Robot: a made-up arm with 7 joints. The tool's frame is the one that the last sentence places.
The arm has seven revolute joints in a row. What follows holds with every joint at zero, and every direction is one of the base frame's.
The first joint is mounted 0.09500 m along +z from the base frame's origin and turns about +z.
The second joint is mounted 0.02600 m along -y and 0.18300 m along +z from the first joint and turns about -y.
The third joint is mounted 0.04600 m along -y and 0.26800 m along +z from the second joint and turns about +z.
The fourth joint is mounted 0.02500 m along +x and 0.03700 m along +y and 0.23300 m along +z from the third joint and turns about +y.
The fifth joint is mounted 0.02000 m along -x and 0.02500 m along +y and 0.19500 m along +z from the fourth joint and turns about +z.
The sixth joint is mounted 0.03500 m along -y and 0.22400 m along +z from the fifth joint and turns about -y.
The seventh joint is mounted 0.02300 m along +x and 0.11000 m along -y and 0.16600 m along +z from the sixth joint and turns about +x.
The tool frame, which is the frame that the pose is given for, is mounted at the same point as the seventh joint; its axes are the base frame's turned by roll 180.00, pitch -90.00 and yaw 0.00 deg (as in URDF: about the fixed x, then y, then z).
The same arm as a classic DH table. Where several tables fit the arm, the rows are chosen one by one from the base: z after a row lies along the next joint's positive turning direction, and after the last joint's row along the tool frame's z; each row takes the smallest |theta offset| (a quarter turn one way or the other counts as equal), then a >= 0, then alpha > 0; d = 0 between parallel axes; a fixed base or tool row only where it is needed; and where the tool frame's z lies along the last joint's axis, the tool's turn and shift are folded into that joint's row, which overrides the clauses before.
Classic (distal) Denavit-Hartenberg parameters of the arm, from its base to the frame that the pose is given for. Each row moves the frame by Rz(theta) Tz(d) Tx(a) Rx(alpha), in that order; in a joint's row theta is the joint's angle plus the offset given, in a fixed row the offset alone. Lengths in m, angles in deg.
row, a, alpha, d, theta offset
joint 1, 0, 90, 0.278, 0
joint 2, 0, -90, 0.072, 0
joint 3, 0.025, -90, 0.501, 0
joint 4, -0.02, 90, 0.062, 0
joint 5, 0, 90, 0.419, 0
joint 6, 0.166, 90, 0.145, 90
joint 7, 0, 0, 0.023, 0

